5 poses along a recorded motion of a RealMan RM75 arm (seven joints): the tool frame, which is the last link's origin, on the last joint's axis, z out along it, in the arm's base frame.
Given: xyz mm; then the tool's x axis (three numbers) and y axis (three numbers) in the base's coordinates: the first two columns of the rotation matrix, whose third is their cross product.
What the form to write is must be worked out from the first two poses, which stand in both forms.
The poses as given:
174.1 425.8 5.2 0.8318 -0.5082 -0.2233 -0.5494 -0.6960 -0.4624
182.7 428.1 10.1 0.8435 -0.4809 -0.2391 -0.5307 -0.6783 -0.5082
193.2 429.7 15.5 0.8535 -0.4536 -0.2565 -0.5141 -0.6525 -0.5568
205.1 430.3 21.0 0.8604 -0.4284 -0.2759 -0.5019 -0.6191 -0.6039
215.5 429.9 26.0 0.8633 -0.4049 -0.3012 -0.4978 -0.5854 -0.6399
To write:
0.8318 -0.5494 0.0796 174.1; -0.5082 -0.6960 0.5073 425.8; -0.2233 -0.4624 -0.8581 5.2; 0 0 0 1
0.8435 -0.5307 0.0822 182.7; -0.4809 -0.6783 0.5556 428.1; -0.2391 -0.5082 -0.8274 10.1; 0 0 0 1
0.8535 -0.5141 0.0852 193.2; -0.4536 -0.6525 0.6071 429.7; -0.2565 -0.5568 -0.7901 15.5; 0 0 0 1
0.8604 -0.5019 0.0879 205.1; -0.4284 -0.6191 0.6581 430.3; -0.2759 -0.6039 -0.7477 21.0; 0 0 0 1
0.8633 -0.4978 0.0828 215.5; -0.4049 -0.5854 0.7024 429.9; -0.3012 -0.6399 -0.7069 26.0; 0 0 0 1

